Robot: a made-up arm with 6 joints.
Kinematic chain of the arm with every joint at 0, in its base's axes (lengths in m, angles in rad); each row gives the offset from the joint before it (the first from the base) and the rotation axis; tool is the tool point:
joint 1: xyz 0 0 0.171 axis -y
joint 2: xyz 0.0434 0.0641 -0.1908 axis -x
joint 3: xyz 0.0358 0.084 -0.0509 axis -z
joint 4: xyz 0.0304 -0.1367 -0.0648 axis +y
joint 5: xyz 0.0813 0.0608 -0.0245 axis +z
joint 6: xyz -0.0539 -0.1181 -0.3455 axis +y
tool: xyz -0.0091 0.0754 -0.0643
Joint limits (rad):
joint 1: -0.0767..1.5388
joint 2: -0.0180..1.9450
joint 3: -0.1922..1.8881
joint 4: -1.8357..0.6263
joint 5: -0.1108..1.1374
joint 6: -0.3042..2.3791
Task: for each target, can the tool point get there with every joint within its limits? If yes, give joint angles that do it. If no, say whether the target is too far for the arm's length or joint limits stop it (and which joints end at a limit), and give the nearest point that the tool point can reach.
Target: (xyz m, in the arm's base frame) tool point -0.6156 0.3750 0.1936
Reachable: no: joint limits stop it (at a limit: joint 2, joint 3, joint 4, joint 5) | nearest point -0.2270 0.2143 0.1793 | short by 0.421 m
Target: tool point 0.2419 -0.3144 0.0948
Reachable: yes | joints 0.9958 0.5704 1.1157 -1.0605 0.6962 2.1482
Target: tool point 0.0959 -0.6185 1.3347
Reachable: no: too far | nearest point 0.1437 -0.2644 0.6846 | short by 0.742 m
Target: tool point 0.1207 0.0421 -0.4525
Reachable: yes | joints 0.3204 0.3384 1.1125 0.3542 0.0721 2.0050
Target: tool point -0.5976 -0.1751 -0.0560
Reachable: no: joint limits stop it (at a limit: joint 1, joint 3, joint 5) | nearest point -0.2631 -0.1932 -0.0879 | short by 0.336 m
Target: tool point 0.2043 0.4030 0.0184
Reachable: no: joint limits stop it (at a limit: joint 1, joint 2, joint 4, joint 5, joint 6) | nearest point 0.2896 0.2663 0.2097 | short by 0.250 m
